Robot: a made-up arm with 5 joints. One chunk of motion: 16 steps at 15 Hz.
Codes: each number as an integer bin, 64 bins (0 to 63) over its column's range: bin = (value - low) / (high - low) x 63, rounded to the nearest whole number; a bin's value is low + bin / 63 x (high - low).
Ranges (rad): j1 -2.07..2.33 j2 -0.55..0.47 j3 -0.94..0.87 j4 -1..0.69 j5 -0.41..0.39
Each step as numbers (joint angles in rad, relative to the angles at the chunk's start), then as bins.
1 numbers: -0.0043 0.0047 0.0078 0.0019 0.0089
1 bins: 30 34 33 37 33
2 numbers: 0.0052 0.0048 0.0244 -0.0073 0.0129
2 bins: 30 34 34 37 33
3 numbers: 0.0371 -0.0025 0.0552 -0.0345 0.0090
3 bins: 30 34 35 36 33
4 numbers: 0.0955 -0.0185 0.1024 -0.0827 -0.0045
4 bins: 31 33 36 34 32
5 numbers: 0.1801 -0.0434 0.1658 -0.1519 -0.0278
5 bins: 32 31 38 32 30
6 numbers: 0.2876 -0.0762 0.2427 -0.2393 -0.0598
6 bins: 34 29 41 28 28
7 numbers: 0.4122 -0.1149 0.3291 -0.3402 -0.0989
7 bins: 36 27 44 25 24
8 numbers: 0.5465 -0.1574 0.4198 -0.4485 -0.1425
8 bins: 37 24 47 21 21
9 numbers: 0.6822 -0.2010 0.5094 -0.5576 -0.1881
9 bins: 39 22 50 16 17
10 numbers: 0.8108 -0.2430 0.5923 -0.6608 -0.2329
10 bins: 41 19 53 13 14
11 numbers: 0.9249 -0.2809 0.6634 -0.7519 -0.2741
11 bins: 43 17 56 9 11
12 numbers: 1.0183 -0.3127 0.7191 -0.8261 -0.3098
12 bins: 44 15 58 6 8
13 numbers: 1.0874 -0.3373 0.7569 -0.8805 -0.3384
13 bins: 45 13 59 4 6
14 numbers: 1.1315 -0.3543 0.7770 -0.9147 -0.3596
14 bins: 46 12 60 3 4
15 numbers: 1.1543 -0.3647 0.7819 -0.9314 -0.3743
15 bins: 46 11 60 3 3
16 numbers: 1.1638 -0.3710 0.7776 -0.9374 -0.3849
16 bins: 46 11 60 2 2
